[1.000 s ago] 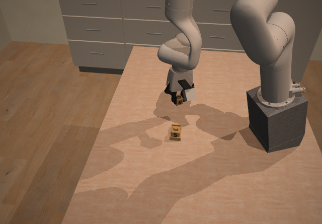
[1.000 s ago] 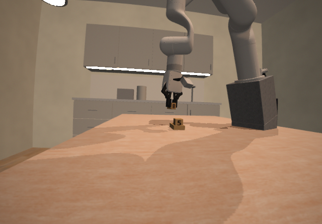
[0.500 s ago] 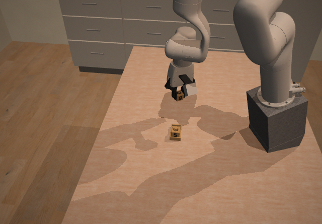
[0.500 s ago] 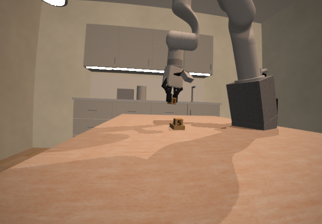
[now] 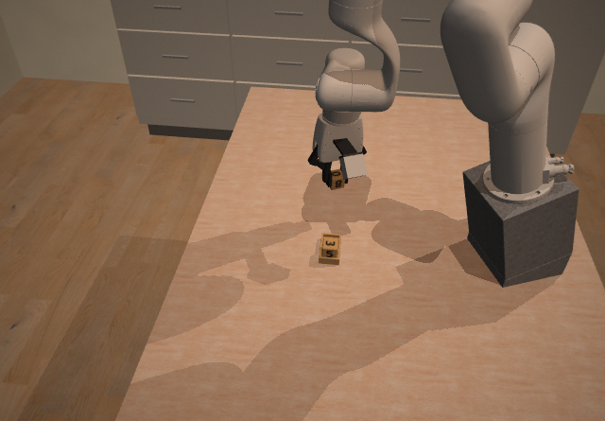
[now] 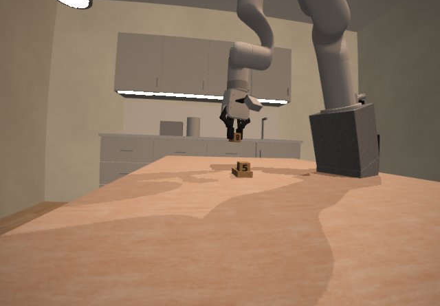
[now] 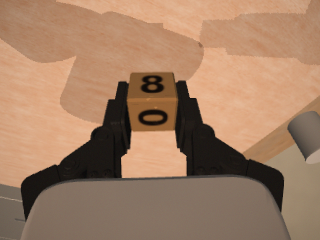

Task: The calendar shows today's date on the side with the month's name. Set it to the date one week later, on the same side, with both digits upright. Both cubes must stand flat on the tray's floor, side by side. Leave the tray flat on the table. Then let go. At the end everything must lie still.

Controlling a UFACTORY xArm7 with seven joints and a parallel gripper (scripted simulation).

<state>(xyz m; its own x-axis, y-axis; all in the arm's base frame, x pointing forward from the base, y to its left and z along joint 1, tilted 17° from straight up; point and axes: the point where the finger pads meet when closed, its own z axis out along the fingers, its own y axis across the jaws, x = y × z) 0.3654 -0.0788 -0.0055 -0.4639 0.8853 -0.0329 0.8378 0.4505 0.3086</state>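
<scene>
My gripper is now 1 cm above the wooden cube.
</scene>
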